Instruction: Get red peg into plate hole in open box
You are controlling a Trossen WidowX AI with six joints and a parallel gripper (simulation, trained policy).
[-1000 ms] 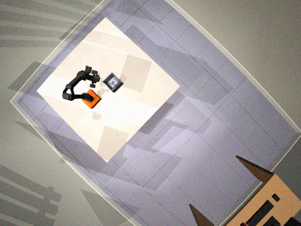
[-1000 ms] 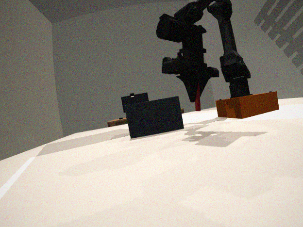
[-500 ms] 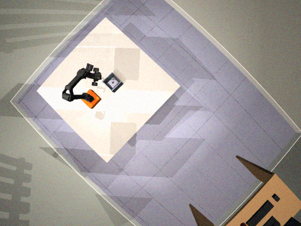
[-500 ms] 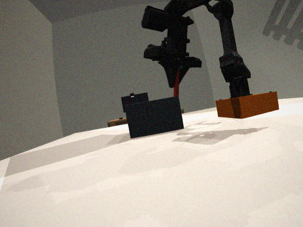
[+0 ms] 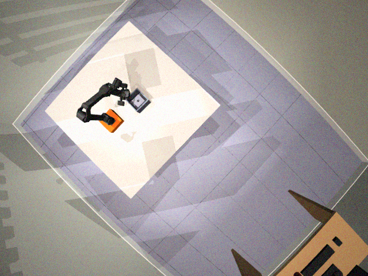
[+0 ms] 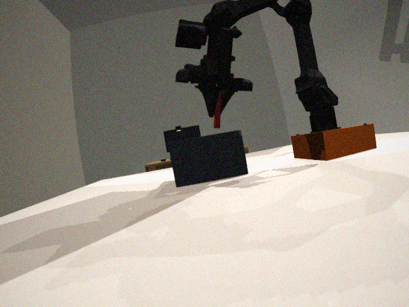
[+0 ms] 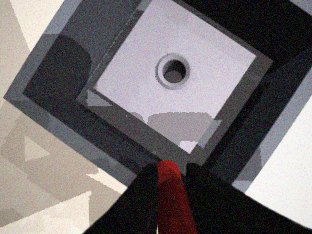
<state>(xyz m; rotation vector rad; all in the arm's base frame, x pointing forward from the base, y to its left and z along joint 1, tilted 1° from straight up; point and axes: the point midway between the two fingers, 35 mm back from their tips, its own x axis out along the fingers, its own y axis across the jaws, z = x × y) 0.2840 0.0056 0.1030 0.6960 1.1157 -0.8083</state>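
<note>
Now: gripper tip 1 cm to the right of the red peg, 1 cm below it and 1 cm past it. The rest, counted from my gripper tip: pale plate 9 cm below, 5 cm to the right, 3 cm ahead; dark box 11 cm below, 5 cm to the right, 3 cm ahead.
</note>
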